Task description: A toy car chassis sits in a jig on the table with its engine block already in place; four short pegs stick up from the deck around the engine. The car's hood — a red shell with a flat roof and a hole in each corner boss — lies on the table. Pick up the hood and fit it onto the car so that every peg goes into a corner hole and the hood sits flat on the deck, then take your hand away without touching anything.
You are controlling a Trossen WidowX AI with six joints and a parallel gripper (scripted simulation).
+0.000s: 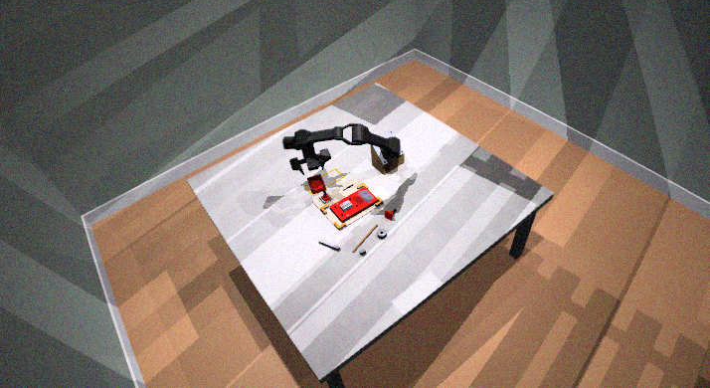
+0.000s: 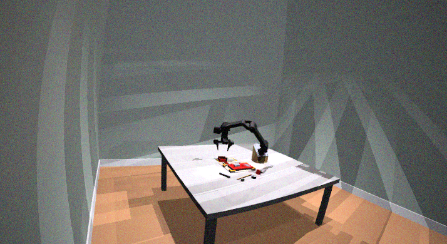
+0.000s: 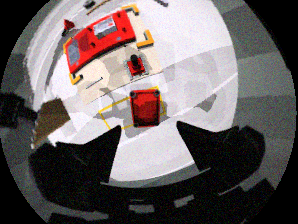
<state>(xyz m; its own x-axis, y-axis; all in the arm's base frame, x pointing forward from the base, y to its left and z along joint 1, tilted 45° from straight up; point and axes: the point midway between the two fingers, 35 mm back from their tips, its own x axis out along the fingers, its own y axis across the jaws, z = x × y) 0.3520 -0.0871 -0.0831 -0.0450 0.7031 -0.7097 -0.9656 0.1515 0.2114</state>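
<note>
Right now my gripper tip is 8 cm above the red hood. Also, from my gripper tip: grey engine block 3 cm behind, 24 cm to the left, 7 cm below; grey bar 14 cm ahead, 35 cm to the left, 8 cm below; wooden stick 1 cm behind, 41 cm to the left, 9 cm below.
</note>
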